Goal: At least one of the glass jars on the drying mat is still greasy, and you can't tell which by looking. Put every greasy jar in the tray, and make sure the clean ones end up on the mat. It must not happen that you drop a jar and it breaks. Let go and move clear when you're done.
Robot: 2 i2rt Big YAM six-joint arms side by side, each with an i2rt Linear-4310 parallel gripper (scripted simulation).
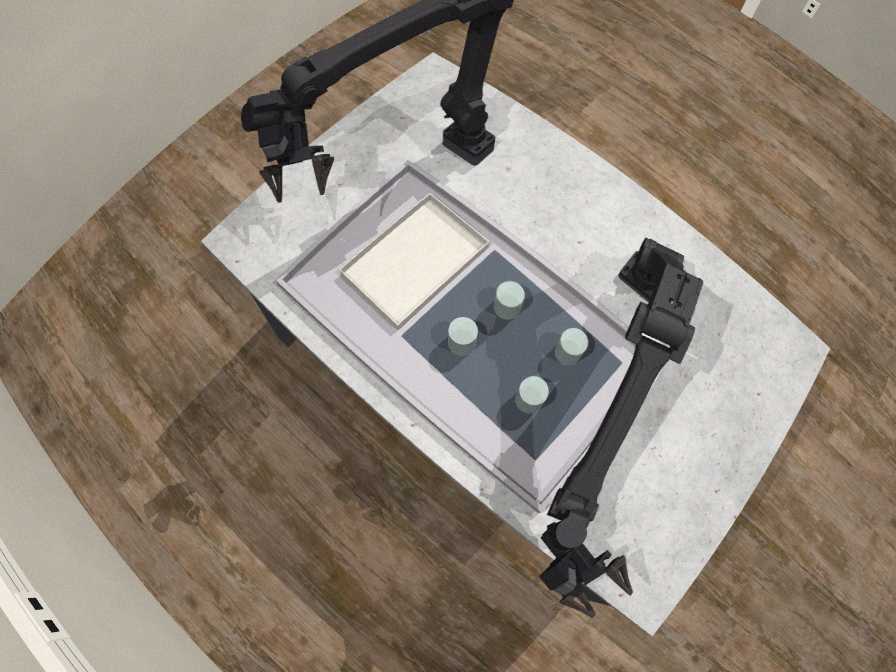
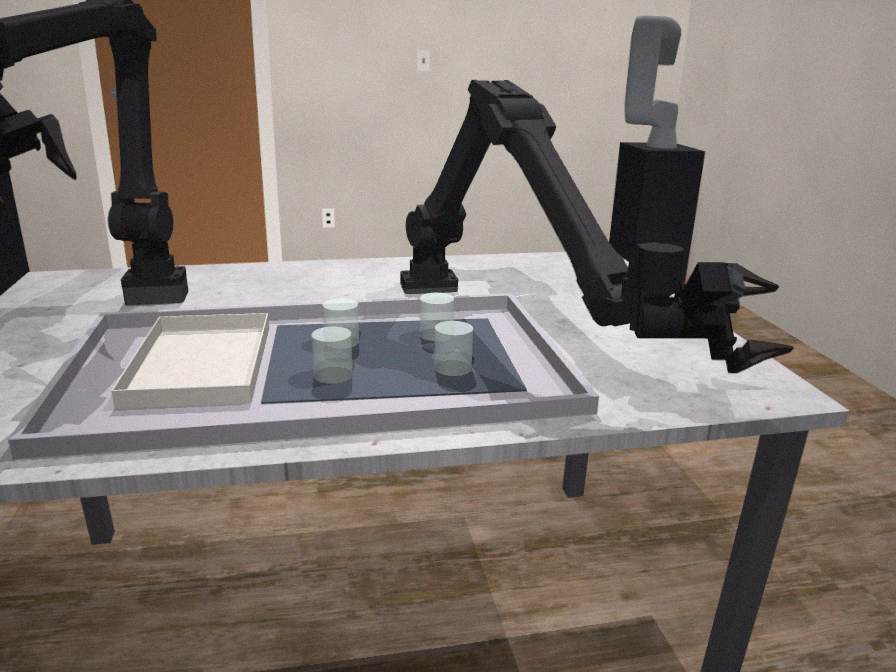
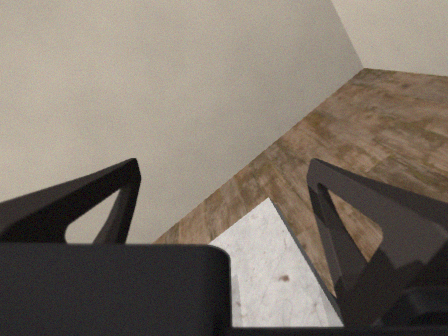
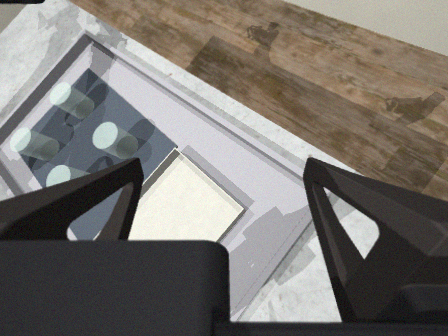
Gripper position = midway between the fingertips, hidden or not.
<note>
In view: the left gripper (image 2: 784,318), the right gripper (image 2: 41,191), a cream tray (image 2: 217,352), a jar (image 2: 453,339), a jar (image 2: 435,308), a jar (image 2: 332,346), a jar (image 1: 509,298) and a dark drying mat (image 1: 507,351).
The cream tray shows as well in image 1 (image 1: 405,264) and in image 4 (image 4: 178,200). The left gripper is seen too in image 1 (image 1: 612,605) and in image 3 (image 3: 223,167). The right gripper shows as well in image 1 (image 1: 300,198) and in image 4 (image 4: 223,166). Image 3 misses the cream tray: it is out of frame.
</note>
